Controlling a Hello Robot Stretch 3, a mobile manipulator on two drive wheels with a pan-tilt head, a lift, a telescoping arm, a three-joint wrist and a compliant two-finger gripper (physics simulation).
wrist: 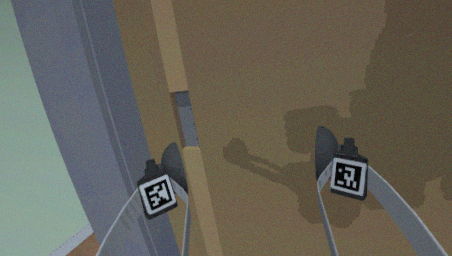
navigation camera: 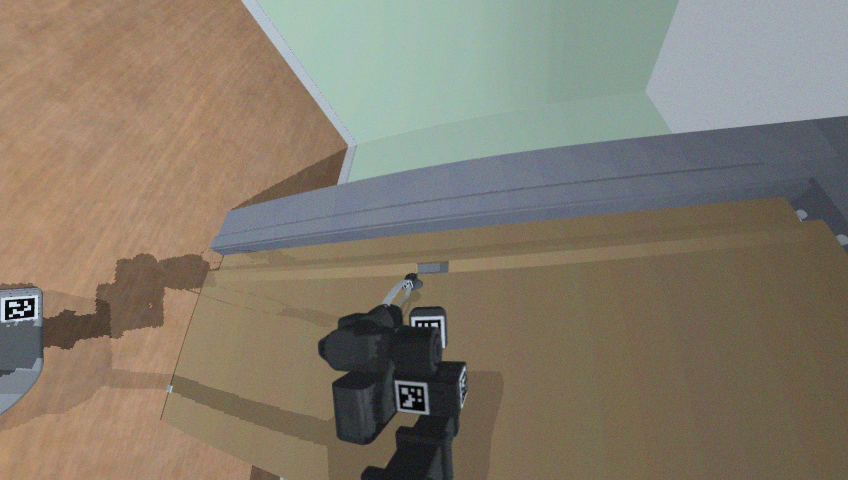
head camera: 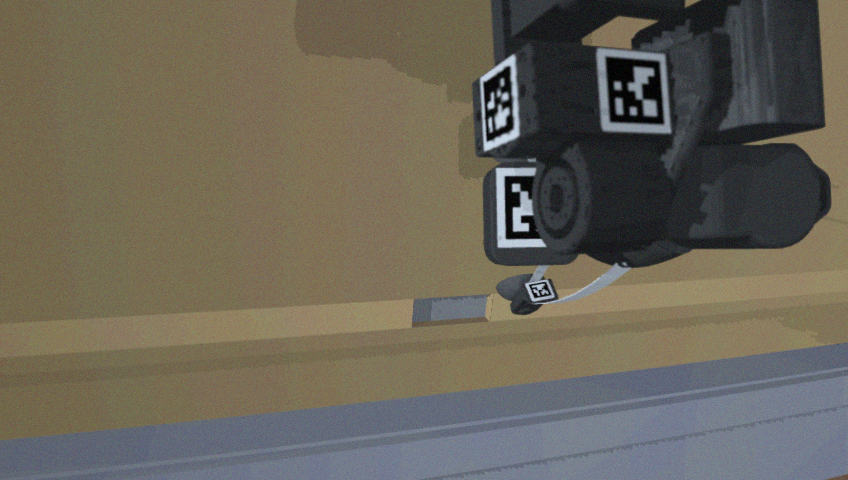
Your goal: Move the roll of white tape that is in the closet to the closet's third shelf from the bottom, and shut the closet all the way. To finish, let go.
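Frame: origin at the robot's base, x ahead, y left, z up, level; centimetres.
Seen in the pictures: gripper, fingertip midpoint: (wrist: pixel 247 153).
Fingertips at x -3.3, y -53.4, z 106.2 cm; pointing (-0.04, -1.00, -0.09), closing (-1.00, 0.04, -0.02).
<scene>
A point is followed by its place in that frame.
The closet's tan wooden door (head camera: pixel 208 178) @(x -8.6, y -63.9, z 130.1 cm) (navigation camera: pixel 624 333) @(x -12.4, y -62.3, z 149.1 cm) (wrist: pixel 260 60) @(x -6.6, y -64.7, z 112.7 cm) fills much of the views. A lighter strip along its edge holds a small grey recess (head camera: pixel 458 308) @(x 4.7, y -70.7, z 104.4 cm) (navigation camera: pixel 432 267) @(x 4.8, y -70.7, z 105.4 cm) (wrist: pixel 188 122) @(x 4.6, y -70.6, z 105.0 cm). My gripper (head camera: pixel 526 295) (navigation camera: pixel 411 281) (wrist: pixel 247 153) @(x -3.3, y -53.4, z 106.2 cm) is open, with its fingers wide apart and no object between them. In the wrist view the left fingertip overlaps the door's edge strip, just below the recess, and the right fingertip is over the door's face. Whether a fingertip touches the door is unclear. The roll of white tape and the shelves do not show.
A grey-blue frame (head camera: pixel 357 440) @(x 18.1, y -73.0, z 115.7 cm) (navigation camera: pixel 476 187) @(x 26.6, y -76.6, z 118.6 cm) (wrist: pixel 65 100) @(x 28.8, y -77.4, z 111.2 cm) runs beside the door's edge. A green wall (navigation camera: pixel 452 65) @(x 134.9, y -151.1, z 106.9 cm) (wrist: pixel 25 165) @(x 133.3, y -154.9, z 71.7 cm) lies beyond it. Wooden floor (navigation camera: pixel 148 118) @(x 69.6, y -42.6, z 0.0 cm) lies at the left of the navigation view. Part of my base (navigation camera: pixel 17 350) @(x -10.3, y -12.6, z 16.0 cm) shows at that view's left edge.
</scene>
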